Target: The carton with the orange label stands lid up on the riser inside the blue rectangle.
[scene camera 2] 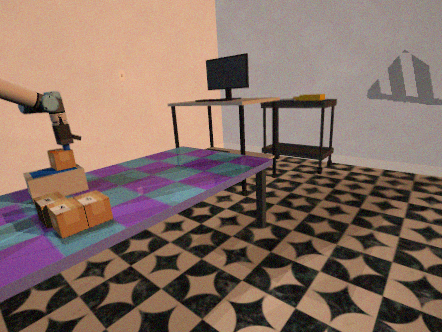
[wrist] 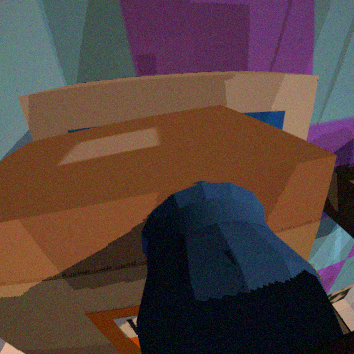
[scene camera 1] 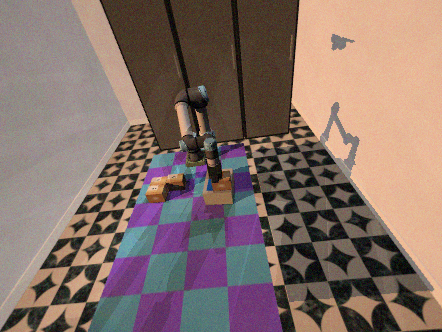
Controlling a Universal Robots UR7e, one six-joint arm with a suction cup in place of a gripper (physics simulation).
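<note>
The carton with the orange label hangs on my suction cup, which touches its upper side. Part of the orange label shows low in the wrist view, partly hidden by the cup. The carton is over the pale riser, at or very close to its top; contact is too small to tell. Parts of the blue rectangle show beside the carton; the rest is hidden under it.
Several other brown cartons stand close together on the checkered table, beside the riser. A desk with a monitor and a dark cart stand beyond the table. Dark cabinets stand behind the arm.
</note>
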